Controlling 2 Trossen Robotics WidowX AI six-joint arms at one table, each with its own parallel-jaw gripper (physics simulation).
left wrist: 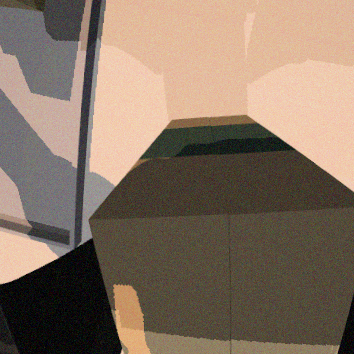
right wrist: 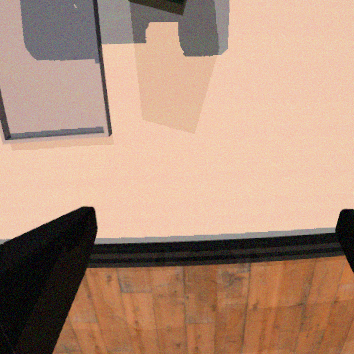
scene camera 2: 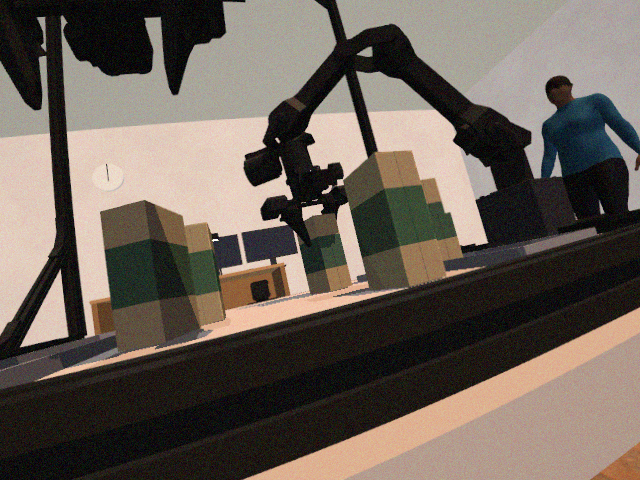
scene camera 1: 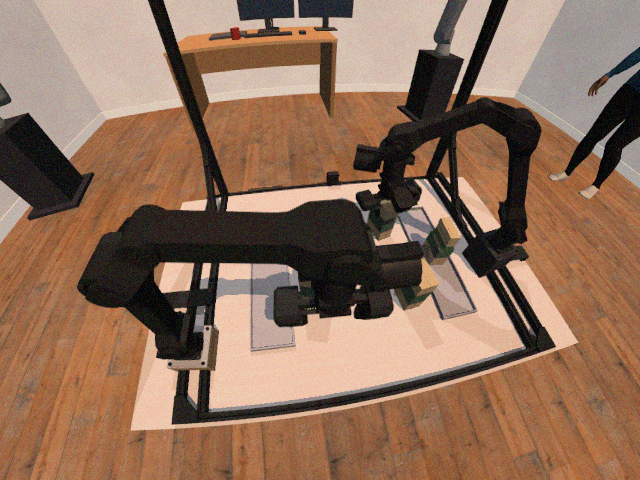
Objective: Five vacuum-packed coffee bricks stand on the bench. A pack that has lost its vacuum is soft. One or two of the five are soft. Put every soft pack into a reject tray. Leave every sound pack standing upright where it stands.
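Frame: origin at the left arm's base, x ahead, y left, z up, level; centimetres.
Seen in the pictures: left gripper, fingertip midpoint: (left wrist: 216,223) (scene camera 2: 322,243) (scene camera 1: 385,214); right gripper, fingertip midpoint: (right wrist: 218,219) (scene camera 2: 105,98) (scene camera 1: 330,318); left arm's base, origin of the base link: (scene camera 2: 517,188) (scene camera 1: 498,243); right arm's base, origin of the base link: (scene camera 1: 189,346).
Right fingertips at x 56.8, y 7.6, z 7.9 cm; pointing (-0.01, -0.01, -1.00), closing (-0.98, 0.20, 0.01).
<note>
Offsets run from my right fingertips to a thing's top centre. "spot": to the spot under its first point.
My left gripper (scene camera 1: 385,207) (scene camera 2: 323,227) (left wrist: 216,223) is shut on the top of a green-banded tan coffee pack {dx -27.6, dy -29.7, dz -4.0 cm} (scene camera 1: 381,227) (scene camera 2: 324,254) (left wrist: 220,185), which stands upright. Another pack {dx -25.2, dy -4.9, dz -4.0 cm} (scene camera 1: 413,295) (scene camera 2: 395,222) stands upright. One pack {dx -40.9, dy -15.1, dz -3.7 cm} (scene camera 1: 440,242) (scene camera 2: 448,232) overlaps the right-hand reject tray {dx -40.6, dy -15.0, dz -16.7 cm} (scene camera 1: 459,313) (left wrist: 85,150) in scene camera 1; I cannot tell whether it is in it. Two more packs, one nearer {dx -0.2, dy -14.7, dz -4.0 cm} (scene camera 2: 147,273) and one behind (scene camera 2: 206,273), stand upright, mostly hidden in scene camera 1. My right gripper (scene camera 1: 333,307) (scene camera 2: 105,87) (right wrist: 218,219) is open and empty, high above the bench.
A second, left-hand tray {dx +10.9, dy -22.4, dz -16.7 cm} (scene camera 1: 271,345) (right wrist: 55,134) lies partly beneath my right arm. A black frame {spot: dx +3.7, dy +13.5, dz -16.1 cm} (scene camera 1: 330,400) (scene camera 2: 310,369) borders the bench, with uprights (scene camera 1: 191,98) at the back. A desk (scene camera 1: 258,41) stands behind, and a person (scene camera 2: 589,129) stands at the right.
</note>
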